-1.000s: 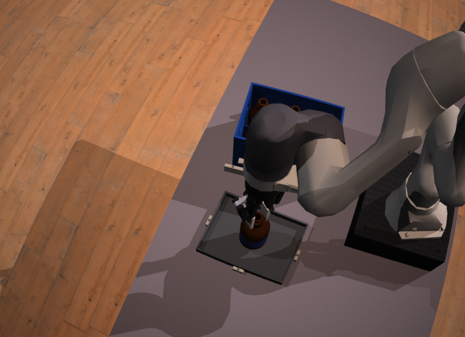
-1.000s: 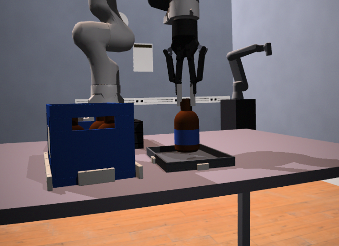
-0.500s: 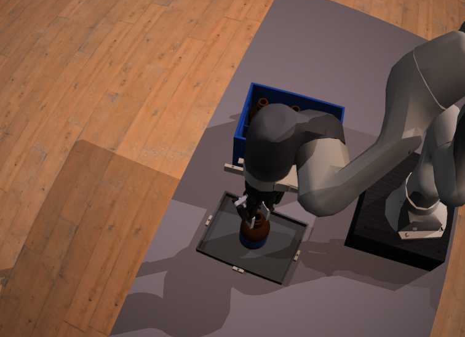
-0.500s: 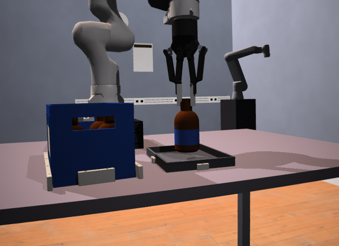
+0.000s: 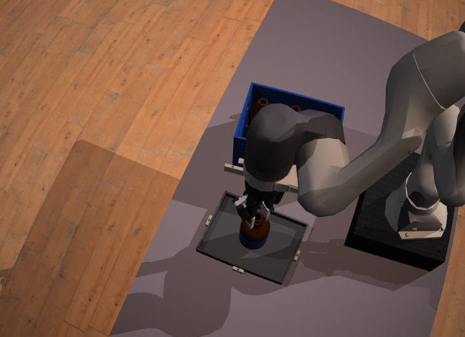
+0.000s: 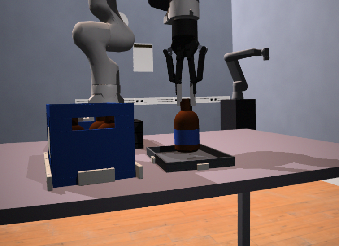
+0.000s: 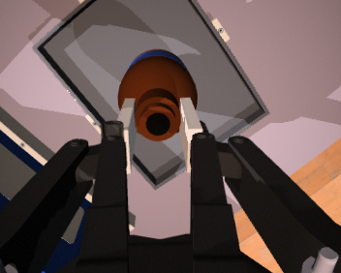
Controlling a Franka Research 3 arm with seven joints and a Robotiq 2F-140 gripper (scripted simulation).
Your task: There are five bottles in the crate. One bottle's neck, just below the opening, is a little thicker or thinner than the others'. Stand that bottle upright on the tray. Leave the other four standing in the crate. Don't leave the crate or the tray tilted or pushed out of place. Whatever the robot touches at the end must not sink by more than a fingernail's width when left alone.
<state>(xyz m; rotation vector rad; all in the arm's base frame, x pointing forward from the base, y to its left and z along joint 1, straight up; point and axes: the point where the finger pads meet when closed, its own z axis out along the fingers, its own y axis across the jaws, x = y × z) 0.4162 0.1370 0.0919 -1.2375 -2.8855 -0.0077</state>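
Now: hand 90 mm above the bottle. From my hand the other things lie so: crate 290 mm to the right, 110 mm below, 30 mm behind; then dark tray 180 mm below.
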